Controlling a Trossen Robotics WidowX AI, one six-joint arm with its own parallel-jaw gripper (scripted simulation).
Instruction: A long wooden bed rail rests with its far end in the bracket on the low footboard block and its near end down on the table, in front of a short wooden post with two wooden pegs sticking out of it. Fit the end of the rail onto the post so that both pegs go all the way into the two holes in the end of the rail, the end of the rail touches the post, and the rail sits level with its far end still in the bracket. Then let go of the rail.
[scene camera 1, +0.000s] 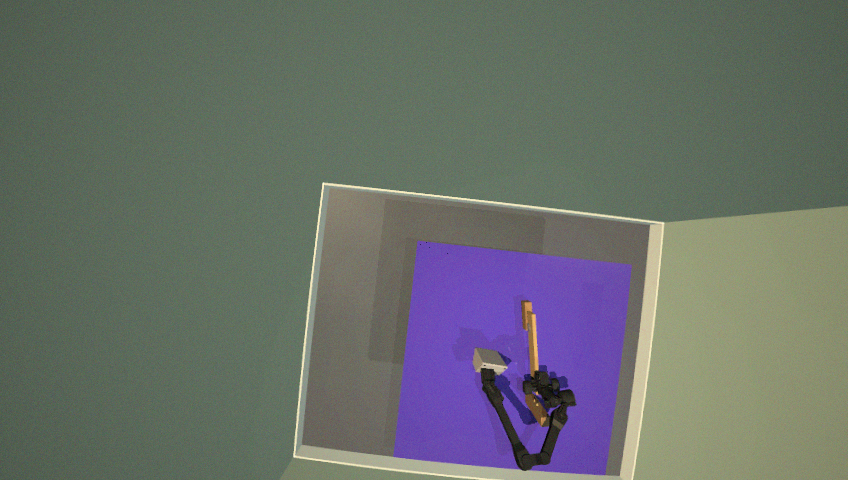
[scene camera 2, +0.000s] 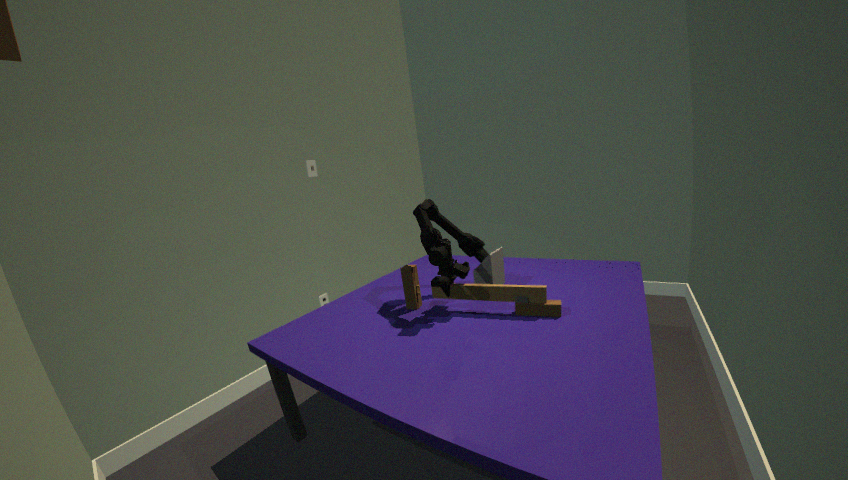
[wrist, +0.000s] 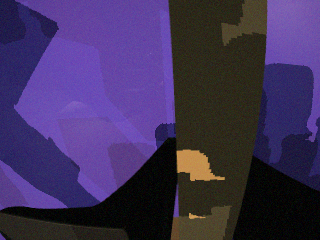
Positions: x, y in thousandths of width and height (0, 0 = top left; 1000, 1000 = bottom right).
Observation:
I see my gripper (scene camera 2: 530, 616) and a wooden rail (scene camera 2: 576, 609).
The wooden rail shows as well in the wrist view (wrist: 683, 256). My gripper also shows in the wrist view (wrist: 605, 602).

